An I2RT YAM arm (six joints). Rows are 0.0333 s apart.
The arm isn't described. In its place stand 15 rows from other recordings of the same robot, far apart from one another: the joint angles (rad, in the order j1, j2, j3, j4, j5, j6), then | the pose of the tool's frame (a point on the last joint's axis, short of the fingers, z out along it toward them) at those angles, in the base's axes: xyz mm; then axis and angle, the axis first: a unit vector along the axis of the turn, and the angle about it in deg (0 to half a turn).
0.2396, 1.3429, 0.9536, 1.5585, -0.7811, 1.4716 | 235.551 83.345 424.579 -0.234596 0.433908 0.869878 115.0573
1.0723, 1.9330, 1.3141, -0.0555, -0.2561, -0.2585 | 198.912 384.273 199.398 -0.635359 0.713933 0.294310 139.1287
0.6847, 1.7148, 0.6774, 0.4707, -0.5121, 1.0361 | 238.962 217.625 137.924 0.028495 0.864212 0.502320 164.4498
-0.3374, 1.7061, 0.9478, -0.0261, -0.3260, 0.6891 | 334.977 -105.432 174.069 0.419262 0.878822 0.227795 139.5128
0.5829, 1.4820, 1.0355, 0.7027, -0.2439, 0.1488 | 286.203 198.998 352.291 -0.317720 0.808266 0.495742 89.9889
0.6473, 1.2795, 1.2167, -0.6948, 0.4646, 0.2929 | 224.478 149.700 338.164 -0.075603 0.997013 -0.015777 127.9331
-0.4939, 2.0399, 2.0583, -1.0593, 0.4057, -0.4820 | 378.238 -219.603 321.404 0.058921 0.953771 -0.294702 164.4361
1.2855, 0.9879, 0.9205, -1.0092, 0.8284, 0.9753 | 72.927 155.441 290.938 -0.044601 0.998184 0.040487 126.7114
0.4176, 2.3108, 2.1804, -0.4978, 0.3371, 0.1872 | 494.520 206.536 272.856 -0.028695 0.999532 -0.010638 123.6962
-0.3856, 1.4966, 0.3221, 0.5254, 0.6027, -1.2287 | 207.990 -106.207 111.466 -0.230730 0.838790 -0.493148 168.3307
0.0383, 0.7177, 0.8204, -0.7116, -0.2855, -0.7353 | 146.908 15.663 310.060 -0.445023 0.894489 -0.042946 123.4820
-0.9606, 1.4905, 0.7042, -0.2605, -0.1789, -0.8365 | 159.295 -216.765 151.240 0.037552 0.987647 -0.152127 153.6222
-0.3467, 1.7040, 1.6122, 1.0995, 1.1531, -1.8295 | 319.754 -150.122 487.235 0.235789 0.541209 -0.807153 152.2674
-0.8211, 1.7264, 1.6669, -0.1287, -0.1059, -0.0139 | 286.575 -302.282 399.169 0.338414 0.899703 -0.275701 106.4759
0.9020, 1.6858, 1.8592, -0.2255, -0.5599, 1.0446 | 224.061 314.009 471.703 -0.143170 0.724451 0.674295 156.1602
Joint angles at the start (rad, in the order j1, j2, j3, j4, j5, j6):
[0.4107 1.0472 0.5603 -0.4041 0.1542 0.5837]
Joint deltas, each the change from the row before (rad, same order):
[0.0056 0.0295 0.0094 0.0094 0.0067 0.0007]
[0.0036 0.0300 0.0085 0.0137 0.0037 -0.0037]
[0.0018 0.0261 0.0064 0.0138 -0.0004 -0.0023]
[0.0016 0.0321 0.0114 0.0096 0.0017 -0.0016]
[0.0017 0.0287 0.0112 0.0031 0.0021 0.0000]
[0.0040 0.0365 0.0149 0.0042 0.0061 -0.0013]
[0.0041 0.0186 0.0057 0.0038 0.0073 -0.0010]
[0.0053 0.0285 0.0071 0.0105 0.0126 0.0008]
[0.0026 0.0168 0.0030 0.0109 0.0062 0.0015]
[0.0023 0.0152 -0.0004 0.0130 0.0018 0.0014]
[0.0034 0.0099 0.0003 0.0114 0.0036 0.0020]
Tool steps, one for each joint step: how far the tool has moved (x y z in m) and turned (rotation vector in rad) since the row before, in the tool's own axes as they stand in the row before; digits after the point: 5 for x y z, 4 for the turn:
[-0.00118 0.00266 0.00411 0.0081 0.0065 -0.0053]
[-0.00137 0.00254 0.00449 0.0052 0.0052 -0.0078]
[-0.00110 0.00203 0.00417 0.0018 0.0055 -0.0047]
[-0.00169 0.00240 0.00477 0.0065 0.0086 -0.0047]
[-0.00121 0.00200 0.00422 0.0085 0.0111 -0.0037]
[-0.00151 0.00292 0.00535 0.0122 0.0119 -0.0075]
[-0.00020 0.00159 0.00295 0.0087 0.0043 -0.0059]
[-0.00034 0.00226 0.00483 0.0134 0.0031 -0.0055]
[-0.00028 0.00139 0.00305 0.0053 -0.0006 -0.0012]
[0.00046 0.00107 0.00318 0.0016 0.0015 -0.0010]
[0.00009 0.00127 0.00191 0.0002 -0.0029 -0.0004]

